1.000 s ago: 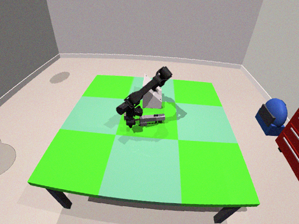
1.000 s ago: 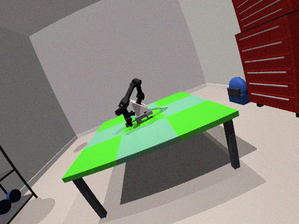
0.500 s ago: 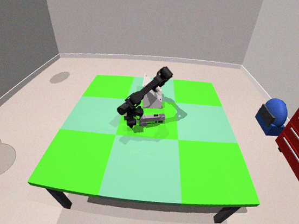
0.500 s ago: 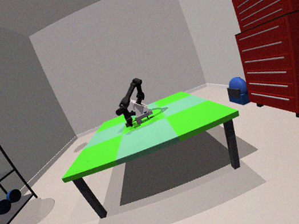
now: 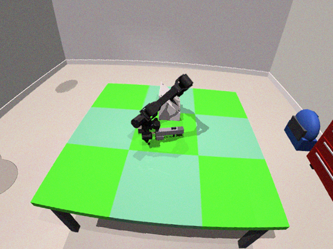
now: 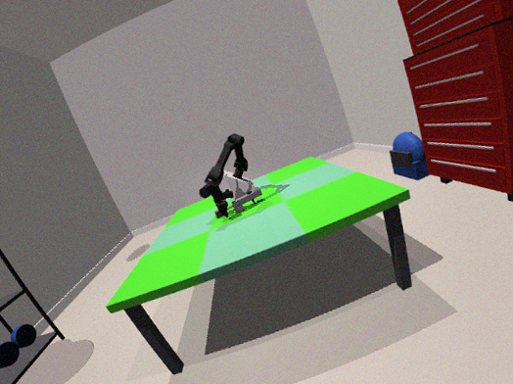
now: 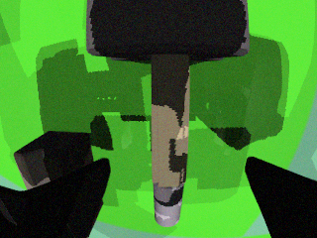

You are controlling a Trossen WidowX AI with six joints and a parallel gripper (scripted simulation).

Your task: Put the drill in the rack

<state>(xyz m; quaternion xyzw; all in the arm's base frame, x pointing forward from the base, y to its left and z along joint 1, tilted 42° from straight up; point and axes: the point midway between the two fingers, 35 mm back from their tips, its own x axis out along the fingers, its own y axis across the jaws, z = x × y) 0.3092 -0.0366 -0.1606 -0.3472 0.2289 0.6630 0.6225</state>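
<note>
Now: gripper tip 40 mm to the right of the drill, 30 mm below it and 20 mm past it. Round my gripper tip: dark key: 170 mm to the left, 40 mm behind, 40 mm above; then grey fixture block: 140 mm to the left, 30 mm behind, 30 mm above; then rack: 80 mm behind, 30 mm to the right.
</note>
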